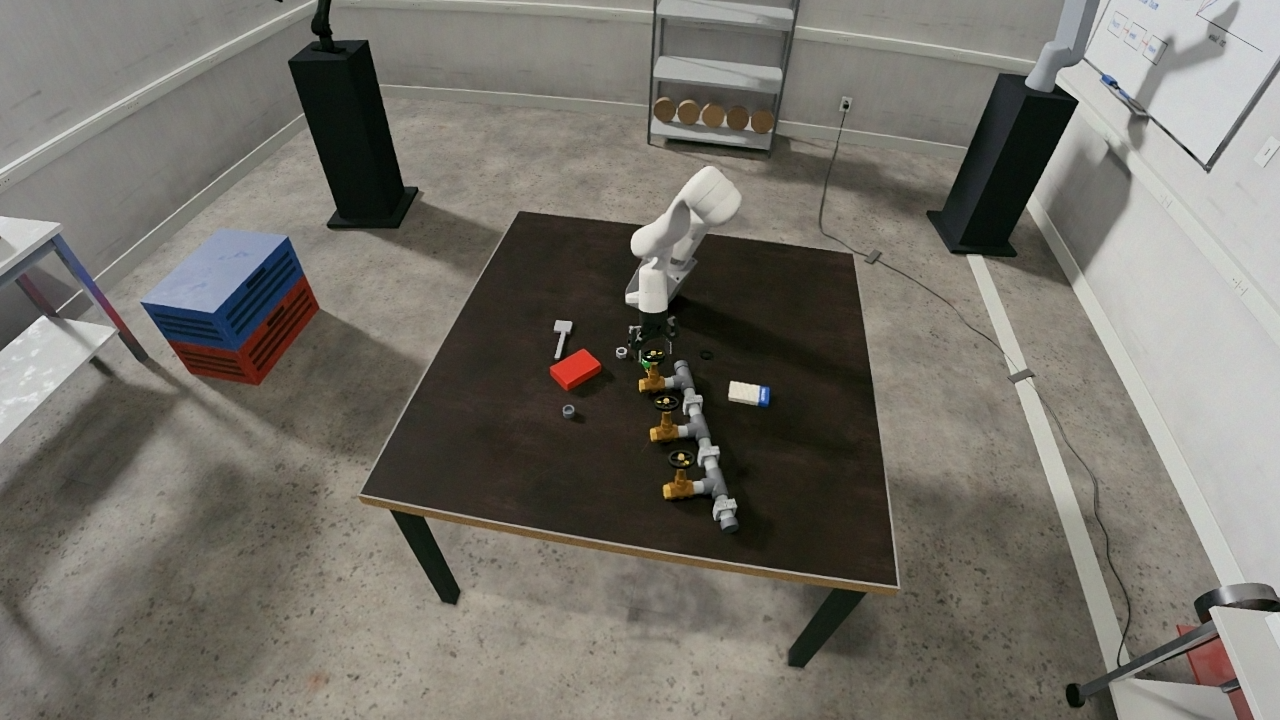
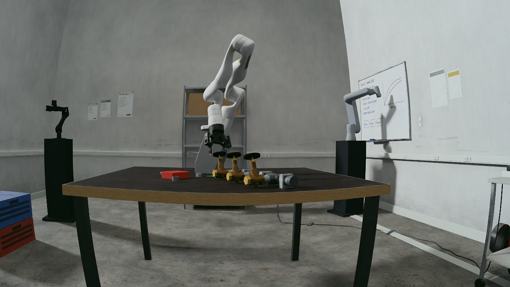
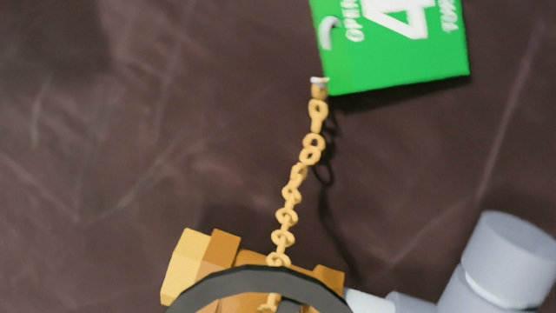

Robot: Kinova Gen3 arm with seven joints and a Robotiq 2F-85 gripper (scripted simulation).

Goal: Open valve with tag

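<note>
The green tag is 110 mm below my hand, 90 mm behind it and 20 mm to the right of it. Round my hand: white-and-blue box (270 mm to the left, 110 mm below, 40 mm ahead); then red block (220 mm to the right, 100 mm below, 30 mm behind); then small grey ring (230 mm to the right, 120 mm ahead, 110 mm below).
</note>
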